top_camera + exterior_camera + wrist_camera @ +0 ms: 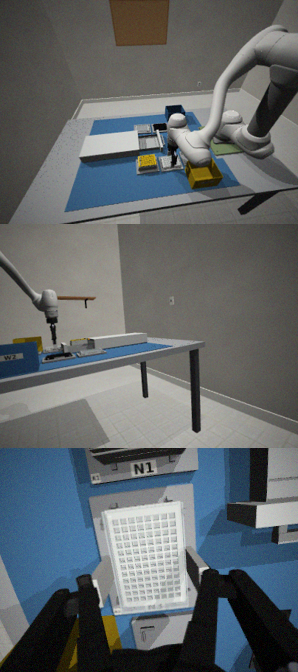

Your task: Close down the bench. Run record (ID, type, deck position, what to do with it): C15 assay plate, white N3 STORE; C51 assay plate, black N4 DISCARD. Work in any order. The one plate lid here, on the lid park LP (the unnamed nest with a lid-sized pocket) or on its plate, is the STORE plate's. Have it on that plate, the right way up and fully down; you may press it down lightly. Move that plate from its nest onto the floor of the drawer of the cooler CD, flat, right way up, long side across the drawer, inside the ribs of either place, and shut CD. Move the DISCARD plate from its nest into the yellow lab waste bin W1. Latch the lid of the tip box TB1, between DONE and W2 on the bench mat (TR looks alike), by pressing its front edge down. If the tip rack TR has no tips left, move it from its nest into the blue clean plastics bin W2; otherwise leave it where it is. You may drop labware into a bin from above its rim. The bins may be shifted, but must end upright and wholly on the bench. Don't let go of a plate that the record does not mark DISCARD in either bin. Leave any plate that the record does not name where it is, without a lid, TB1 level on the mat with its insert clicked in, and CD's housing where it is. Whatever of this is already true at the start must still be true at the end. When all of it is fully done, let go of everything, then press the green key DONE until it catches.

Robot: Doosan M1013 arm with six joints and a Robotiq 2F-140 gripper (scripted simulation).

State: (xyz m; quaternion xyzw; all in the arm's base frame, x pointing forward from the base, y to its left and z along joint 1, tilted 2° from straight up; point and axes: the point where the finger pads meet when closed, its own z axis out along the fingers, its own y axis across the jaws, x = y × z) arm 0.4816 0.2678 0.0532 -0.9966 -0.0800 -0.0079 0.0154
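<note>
Right now my hand is 20 mm above the plate lid. The rest, counted from my hand: grey nest N3: 50 mm below; then N1 label: 100 mm ahead, 10 mm to the left, 40 mm below; then white plate: 40 mm below.
</note>
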